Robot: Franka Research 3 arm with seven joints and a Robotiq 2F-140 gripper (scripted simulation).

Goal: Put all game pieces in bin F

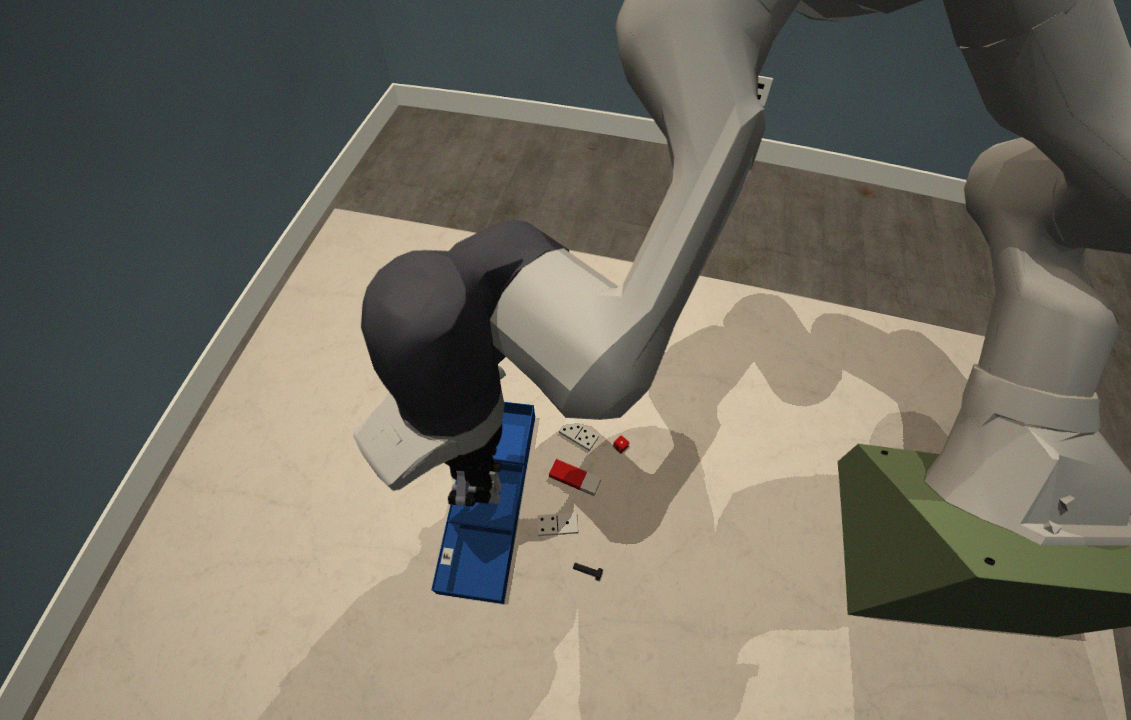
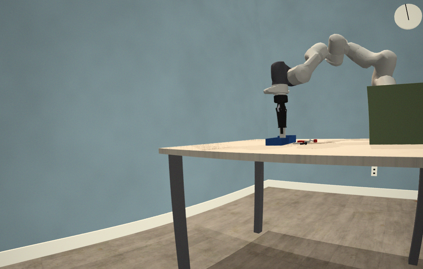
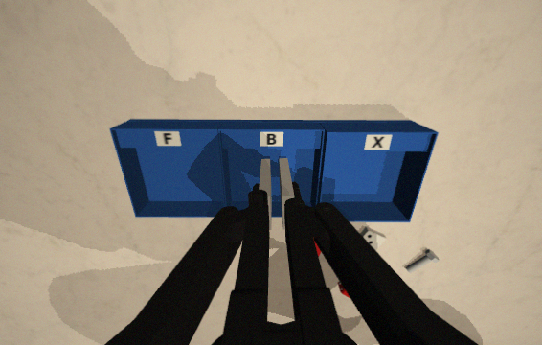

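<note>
The blue three-part bin lies 3 cm below my hand. Round my hand: red block (11 cm behind, 4 cm to the right, 4 cm below); white domino (9 cm behind, 4 cm below, 2 cm to the left); black bolt (14 cm behind, 7 cm to the left, 4 cm below).
</note>
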